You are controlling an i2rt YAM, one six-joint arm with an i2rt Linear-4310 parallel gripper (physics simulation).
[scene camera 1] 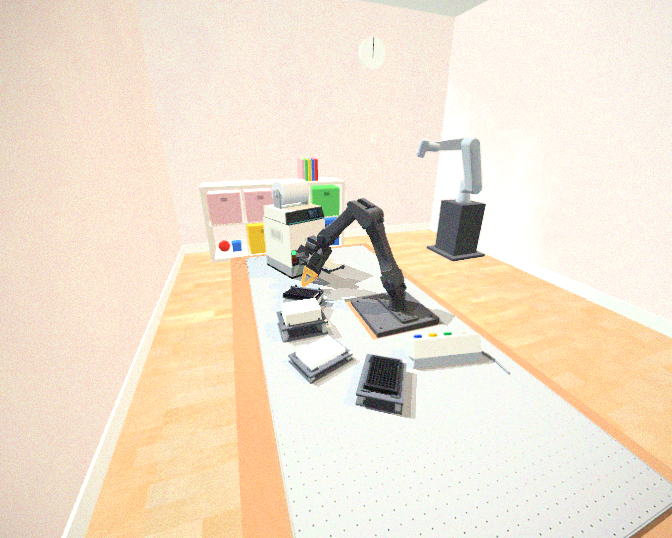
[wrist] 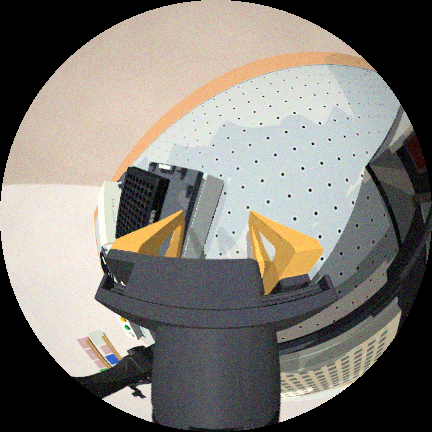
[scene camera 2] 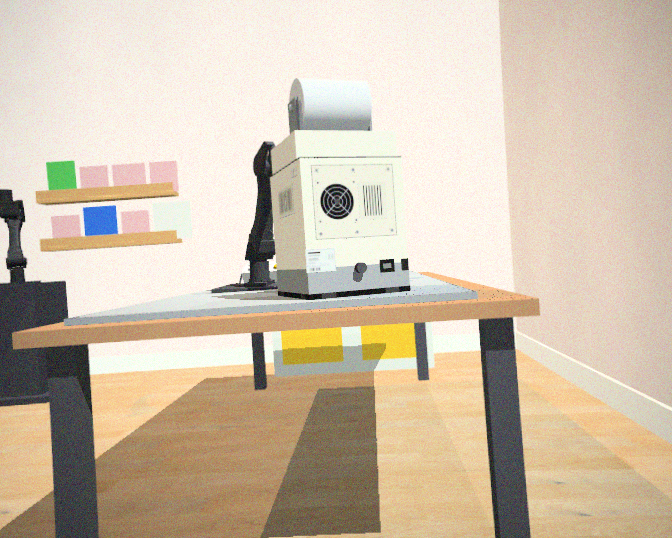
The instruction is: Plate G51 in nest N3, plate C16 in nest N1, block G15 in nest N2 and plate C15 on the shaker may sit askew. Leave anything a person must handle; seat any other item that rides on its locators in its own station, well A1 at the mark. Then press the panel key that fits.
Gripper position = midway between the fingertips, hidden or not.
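Observation:
A white button box (scene camera 1: pixel 462 347) is part of the scene, and so is the gripper (wrist: pixel 216 215), which is open and holds nothing.

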